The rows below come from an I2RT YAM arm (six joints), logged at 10 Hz.
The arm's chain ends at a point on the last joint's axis. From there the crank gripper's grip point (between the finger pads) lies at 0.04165 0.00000 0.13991 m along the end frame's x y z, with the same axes.
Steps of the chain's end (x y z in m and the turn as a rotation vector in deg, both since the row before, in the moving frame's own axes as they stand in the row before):
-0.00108 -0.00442 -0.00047 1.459 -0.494 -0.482
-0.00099 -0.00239 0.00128 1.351 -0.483 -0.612
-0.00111 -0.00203 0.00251 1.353 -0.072 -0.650
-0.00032 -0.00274 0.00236 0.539 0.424 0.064
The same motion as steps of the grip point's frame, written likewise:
-0.00230 -0.00833 -0.00017 1.459 -0.494 -0.482
-0.00219 -0.00613 0.00158 1.351 -0.483 -0.612
-0.00131 -0.00581 0.00252 1.353 -0.072 -0.650
0.00071 -0.00401 0.00204 0.539 0.424 0.064

